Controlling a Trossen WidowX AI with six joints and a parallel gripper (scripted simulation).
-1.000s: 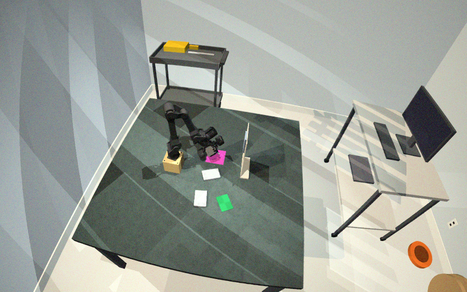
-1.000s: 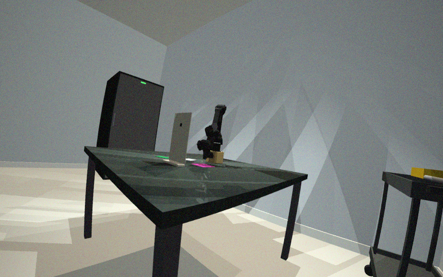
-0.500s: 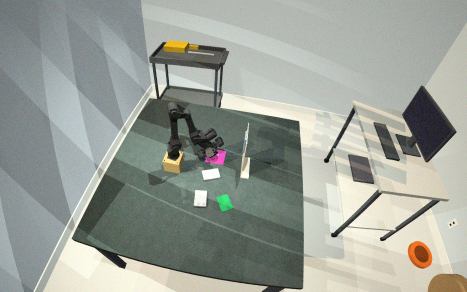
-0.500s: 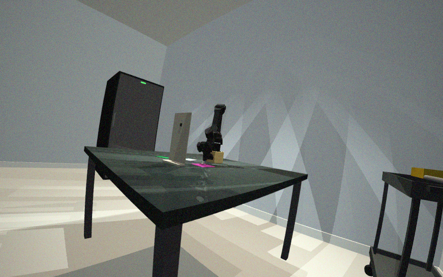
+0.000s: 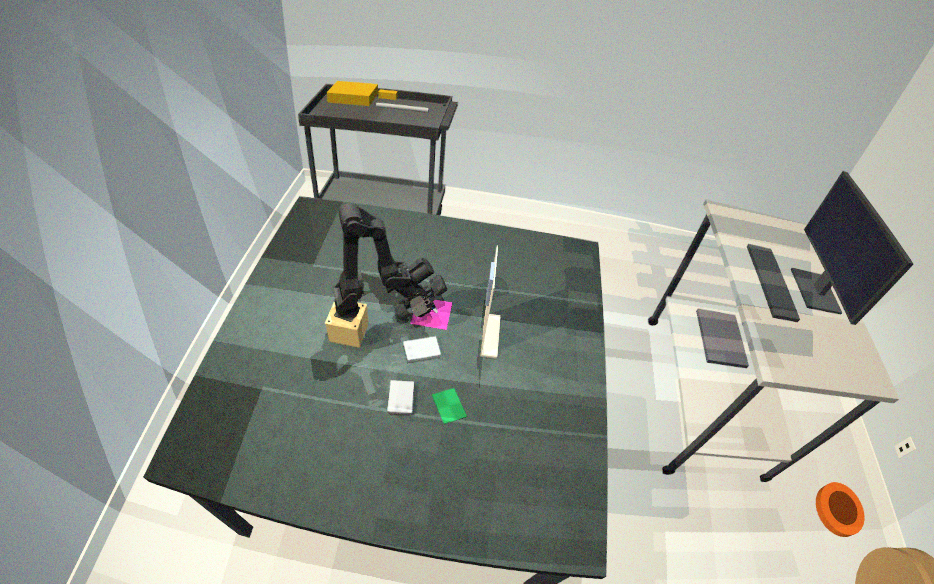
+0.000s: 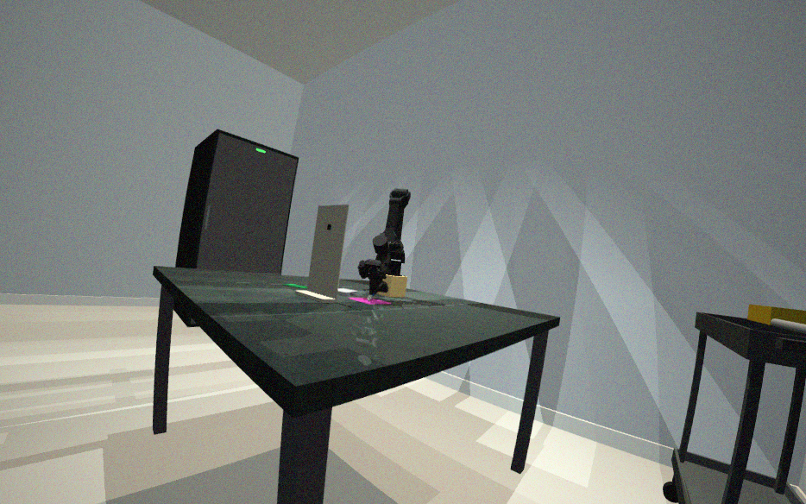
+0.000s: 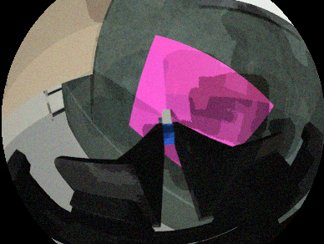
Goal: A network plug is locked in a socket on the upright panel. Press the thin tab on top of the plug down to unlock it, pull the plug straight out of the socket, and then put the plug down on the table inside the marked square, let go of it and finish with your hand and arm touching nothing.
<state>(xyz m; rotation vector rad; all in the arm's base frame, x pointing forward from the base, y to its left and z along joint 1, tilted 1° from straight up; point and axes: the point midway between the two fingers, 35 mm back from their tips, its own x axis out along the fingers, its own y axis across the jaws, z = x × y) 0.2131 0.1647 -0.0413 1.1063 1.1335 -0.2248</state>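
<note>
The network plug lies right at my gripper tip. Also, from my gripper tip: green patch: 32 cm to the right, 17 cm ahead, 2 cm below; then beige panel: 19 cm ahead, 13 cm above, 3 cm to the right; then magenta marked square: 2 cm below, 1 cm to the right.
</note>
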